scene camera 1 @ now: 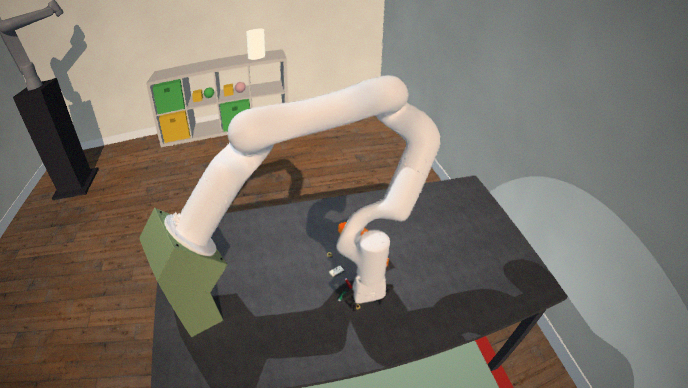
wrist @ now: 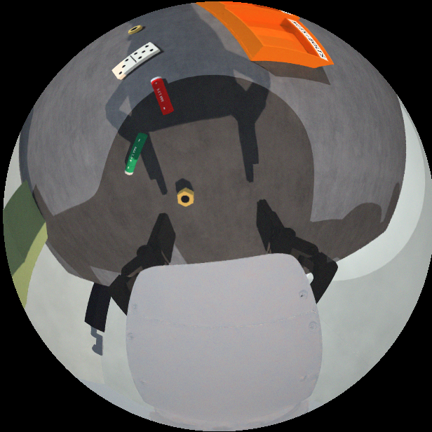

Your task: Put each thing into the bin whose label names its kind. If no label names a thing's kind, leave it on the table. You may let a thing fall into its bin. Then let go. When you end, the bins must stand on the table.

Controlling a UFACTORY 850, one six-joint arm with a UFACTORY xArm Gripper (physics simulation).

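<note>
My gripper (scene camera 1: 367,304) (wrist: 212,217) is open and empty, above the table. A brass hex nut (scene camera 1: 357,306) (wrist: 179,195) lies in shadow just beyond the fingertips, nearer the left finger in the wrist view. A second nut (scene camera 1: 329,254) (wrist: 135,29) lies beyond the white domino (scene camera 1: 336,271) (wrist: 136,60). A red battery (scene camera 1: 348,283) (wrist: 162,96) and a green battery (scene camera 1: 341,296) (wrist: 136,153) lie on the table. An orange bin (scene camera 1: 387,262) (wrist: 290,56), labelled for nuts and bolts, is cut off at the wrist view's top; the arm mostly hides it in the scene view.
More orange bin parts (scene camera 1: 342,228) show behind the arm. The dark table (scene camera 1: 280,250) (wrist: 345,150) carries the green arm mount (scene camera 1: 192,285) (wrist: 22,240) at its left. A shelf unit (scene camera 1: 217,60) stands against the back wall, and another arm stands on a black pedestal (scene camera 1: 57,135).
</note>
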